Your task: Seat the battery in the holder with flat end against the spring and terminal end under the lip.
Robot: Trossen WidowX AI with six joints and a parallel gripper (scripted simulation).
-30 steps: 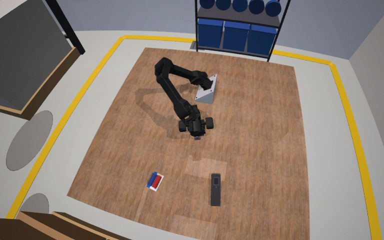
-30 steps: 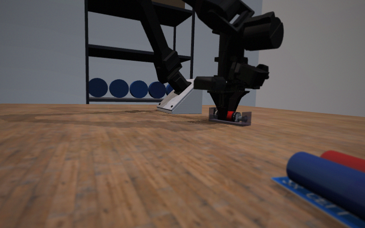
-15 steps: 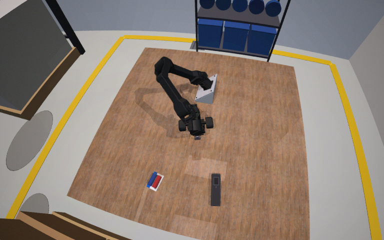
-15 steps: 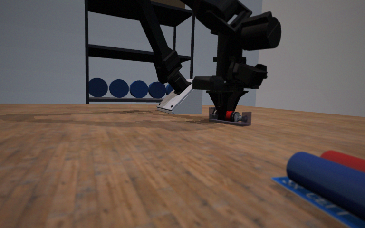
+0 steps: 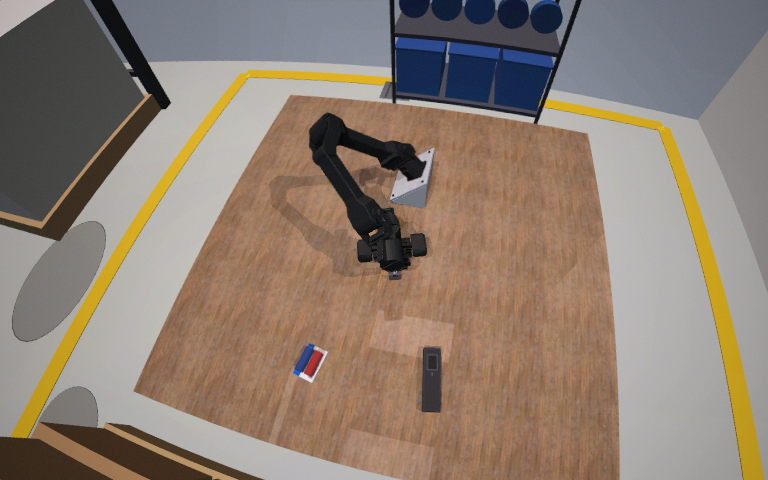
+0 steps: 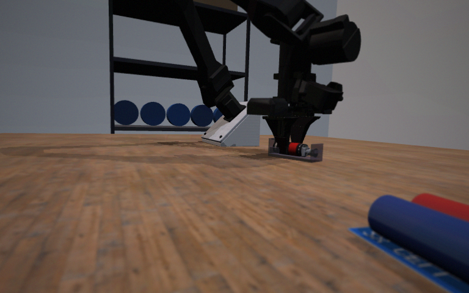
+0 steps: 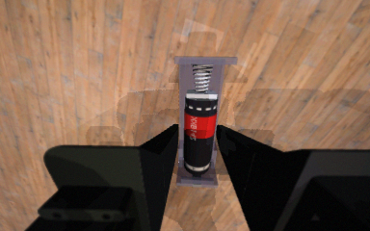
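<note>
Now: gripper tip 1 cm below the battery. Also, from my gripper tip: card (36 cm ahead, 11 cm to the right); flat black device (29 cm ahead, 20 cm to the left, 1 cm above).
</note>
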